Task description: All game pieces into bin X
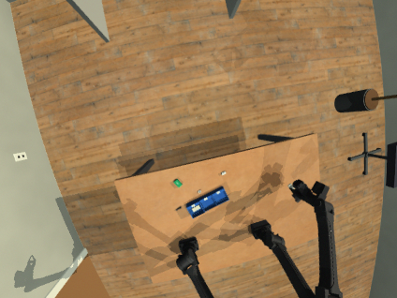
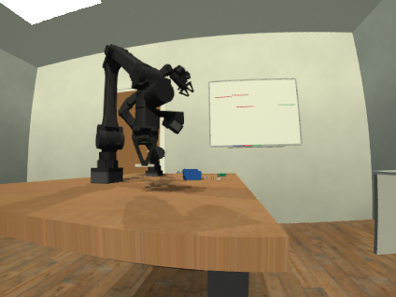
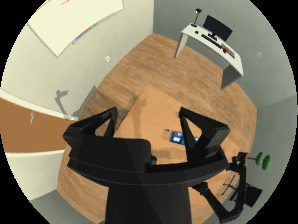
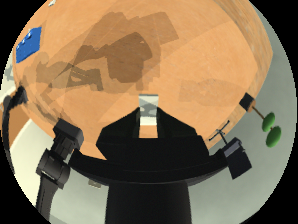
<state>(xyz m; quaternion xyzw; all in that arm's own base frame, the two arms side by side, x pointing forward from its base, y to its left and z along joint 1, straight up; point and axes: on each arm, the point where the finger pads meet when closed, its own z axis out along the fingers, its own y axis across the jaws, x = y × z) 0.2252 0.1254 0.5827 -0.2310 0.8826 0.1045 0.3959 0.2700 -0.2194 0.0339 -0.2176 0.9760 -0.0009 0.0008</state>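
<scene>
The cream piece is 600 mm to the left of my right hand, 70 mm below it and 20 mm behind it. Also, from my right hand: thin dark object 710 mm to the left, 70 mm below; then blue bin 530 mm to the left, 60 mm below, 10 mm ahead; then green piece 680 mm to the left, 160 mm ahead, 70 mm below.
</scene>
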